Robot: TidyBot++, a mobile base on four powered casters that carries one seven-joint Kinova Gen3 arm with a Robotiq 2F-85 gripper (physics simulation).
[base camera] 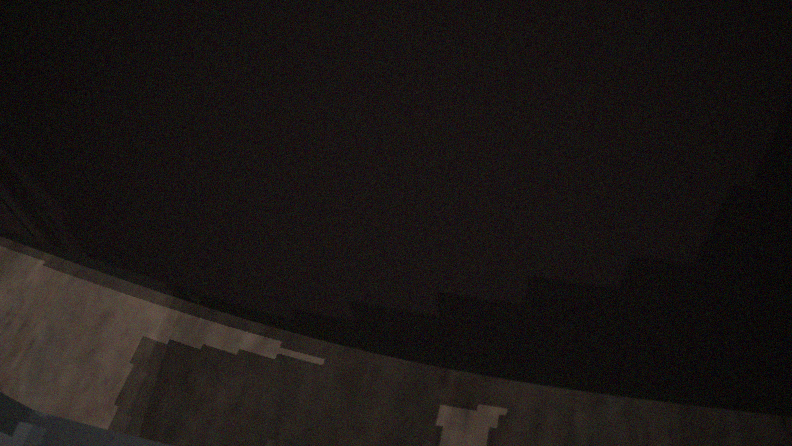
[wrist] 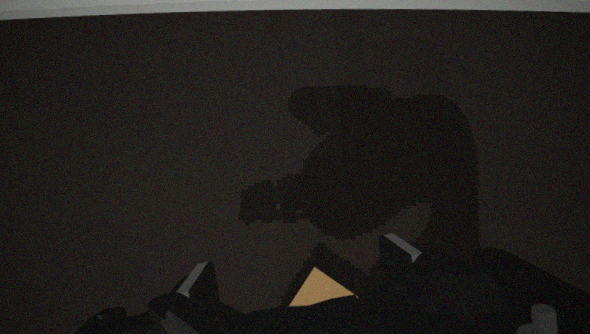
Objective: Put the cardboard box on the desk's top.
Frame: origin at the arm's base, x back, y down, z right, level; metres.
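Where they show: gripper, fingertip midpoint: (wrist: 299, 267).
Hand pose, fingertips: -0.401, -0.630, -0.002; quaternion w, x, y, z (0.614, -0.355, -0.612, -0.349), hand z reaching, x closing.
Things, the pixels of their top centre, and the offset from my fingertips, as dx, dy, dz. "spot": a spot on its surface instead. Level surfaces: height alone.
- cardboard box, surface spot: (wrist: 320, 290) spot: +0.006, +0.071, +0.013
- broad dark surface, its level: dy +0.116
- large dark face, surface spot: (base camera: 387, 166) spot: +0.196, +0.766, -0.005
- Wood floor, its level: dy +1.026
The cardboard box (wrist: 320, 290) shows as a tan corner low in the wrist view, a little right of the middle. The dark gripper body hides the rest of it. It is over a broad dark surface (wrist: 125, 125); I cannot tell whether this is the desk's top. My gripper (wrist: 299, 267) is open, with its two fingertips wide apart. The box's visible corner lies between the two fingers in the picture, and no finger is seen to press on it. How far below the fingers it is, I cannot tell. The box does not show in the base camera view.
A pale wall or strip (wrist: 300, 4) runs along the far edge of the dark surface. A large dark face (base camera: 387, 166) fills most of the base camera view, close in front. Wood floor (base camera: 60, 321) lies at its foot, with the base's grey edge (base camera: 77, 432) at the lower left.
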